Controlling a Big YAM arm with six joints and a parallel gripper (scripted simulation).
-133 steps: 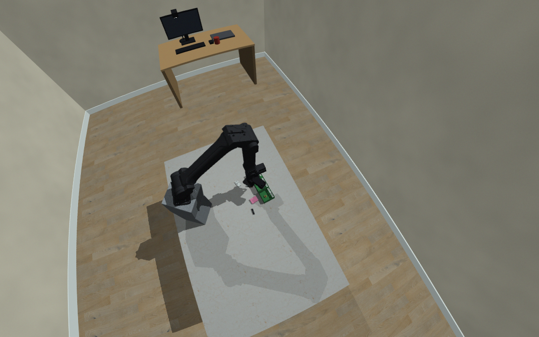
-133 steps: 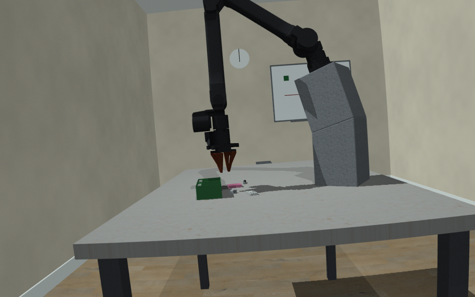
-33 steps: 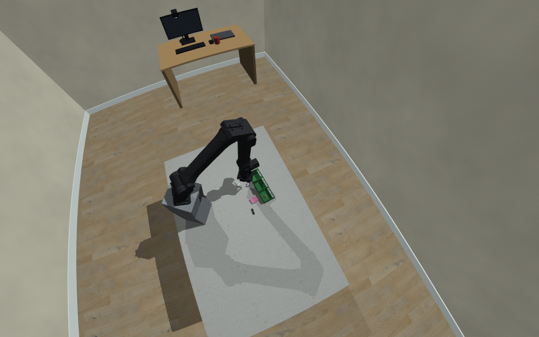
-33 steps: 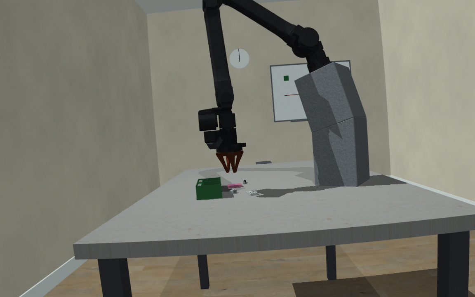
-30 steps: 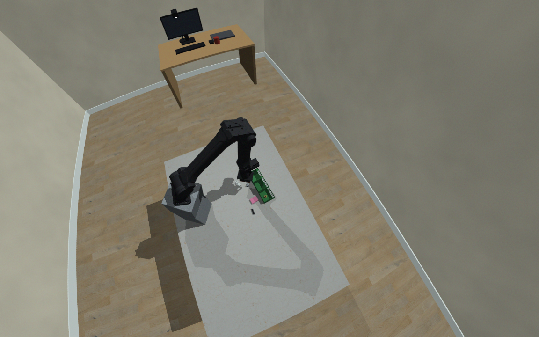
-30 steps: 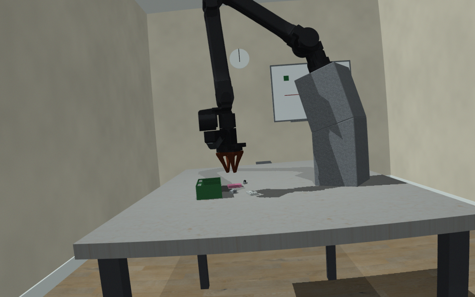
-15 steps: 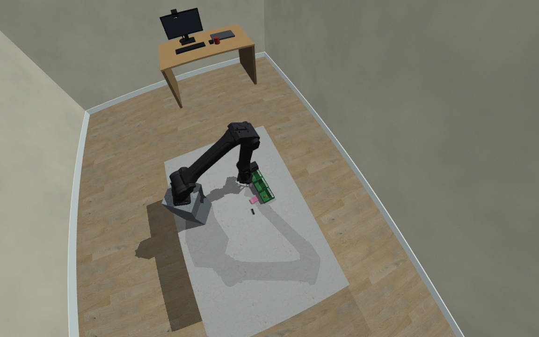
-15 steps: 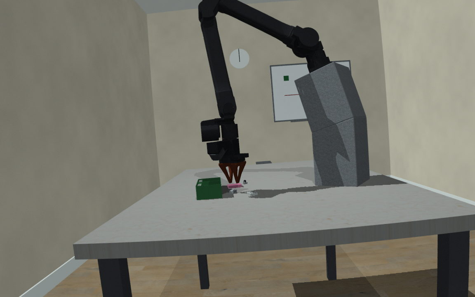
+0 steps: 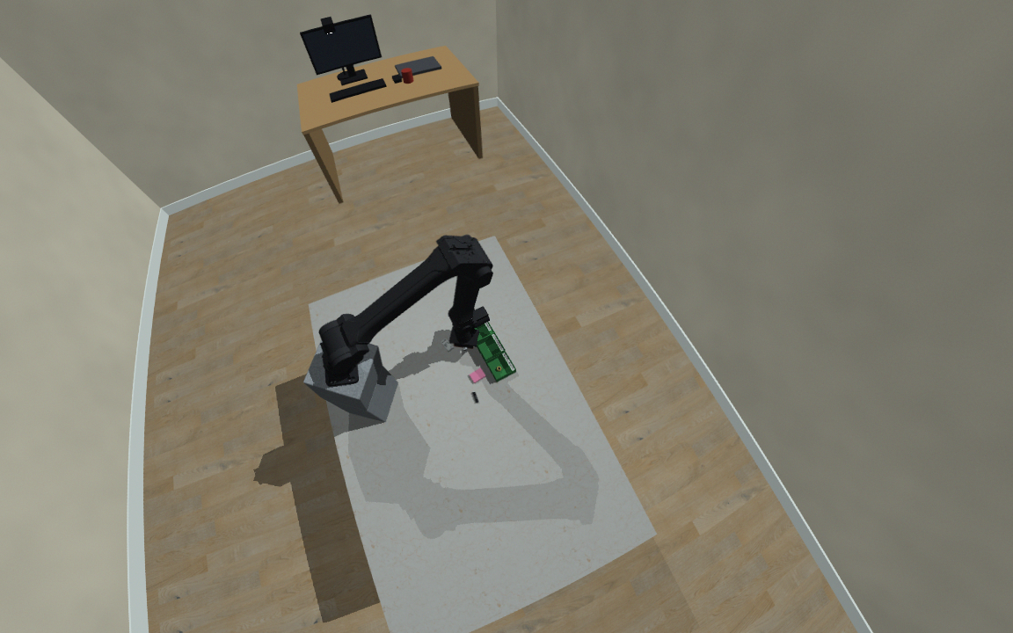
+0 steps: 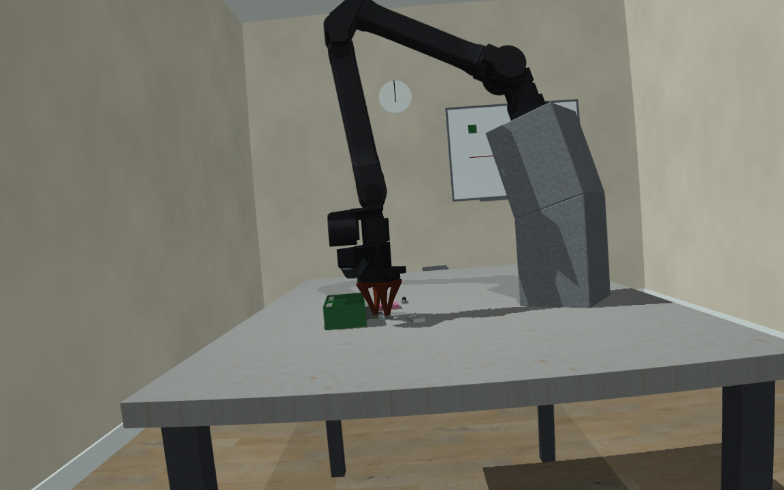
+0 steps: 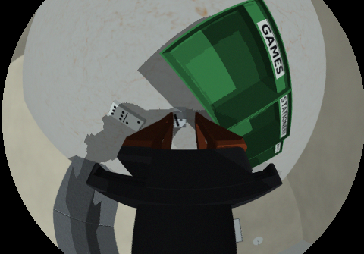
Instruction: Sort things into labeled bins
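Now: the grey-white piece 1 cm below my hand and 1 cm behind it. From my hand the other things lie so: pink eraser 13 cm to the right, 1 cm below, 1 cm ahead; then brass nut 12 cm to the right, 10 cm ahead, 1 cm below; then white domino 8 cm behind, 3 cm to the left, 1 cm below.
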